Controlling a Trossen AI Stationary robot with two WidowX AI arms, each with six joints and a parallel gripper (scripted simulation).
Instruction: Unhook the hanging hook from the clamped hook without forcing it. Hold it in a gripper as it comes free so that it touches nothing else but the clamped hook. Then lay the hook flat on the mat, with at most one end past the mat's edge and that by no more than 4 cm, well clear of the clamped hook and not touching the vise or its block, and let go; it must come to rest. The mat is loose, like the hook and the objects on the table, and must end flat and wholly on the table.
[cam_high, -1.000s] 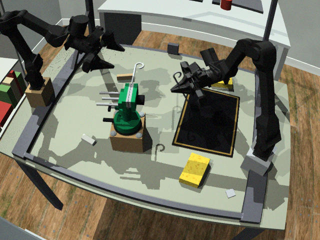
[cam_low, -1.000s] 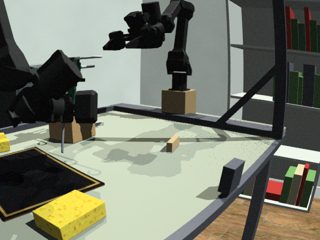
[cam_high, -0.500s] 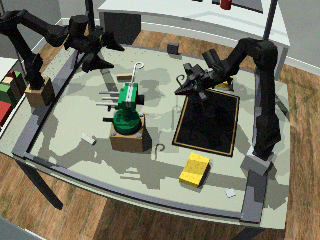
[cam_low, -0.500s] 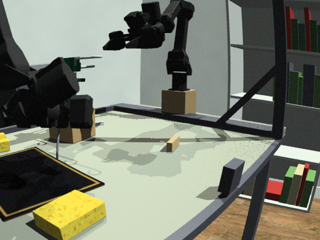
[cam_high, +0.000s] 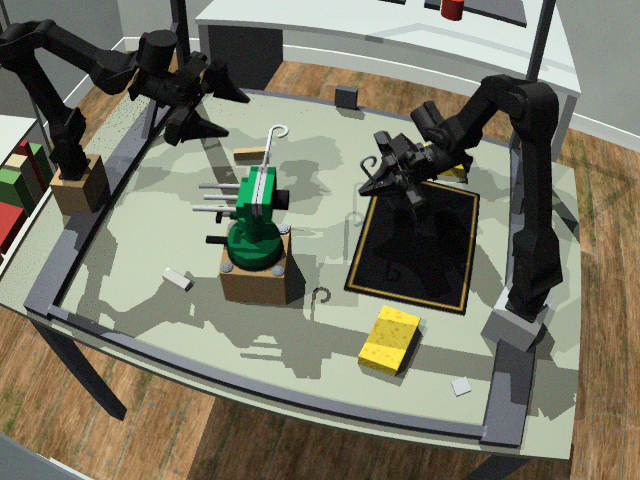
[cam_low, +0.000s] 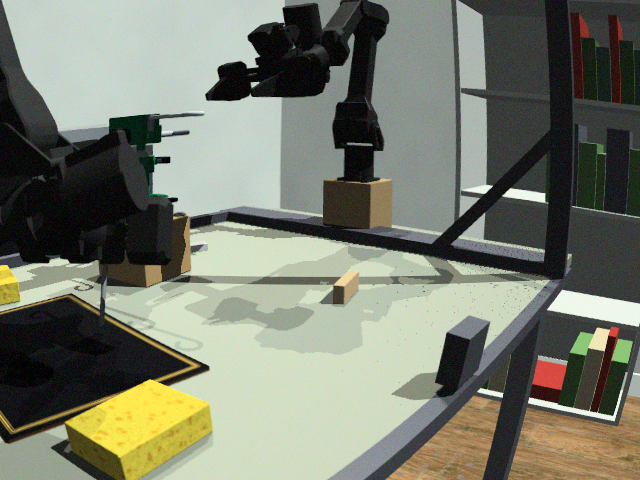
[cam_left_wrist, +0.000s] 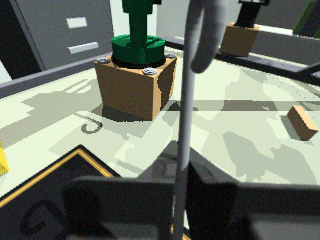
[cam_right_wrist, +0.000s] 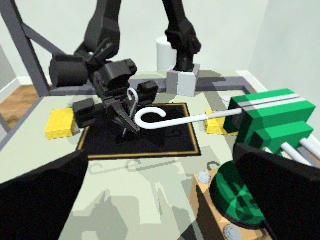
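Right now the black mat is 10 cm to the left of my left hand and 10 cm below it. From my left hand the other things lie so: wooden block: 9 cm behind, 29 cm to the right, 9 cm below; then grey tile: 29 cm ahead, 25 cm to the left, 10 cm below; then yellow sponge: 24 cm ahead, 10 cm to the left, 9 cm below.
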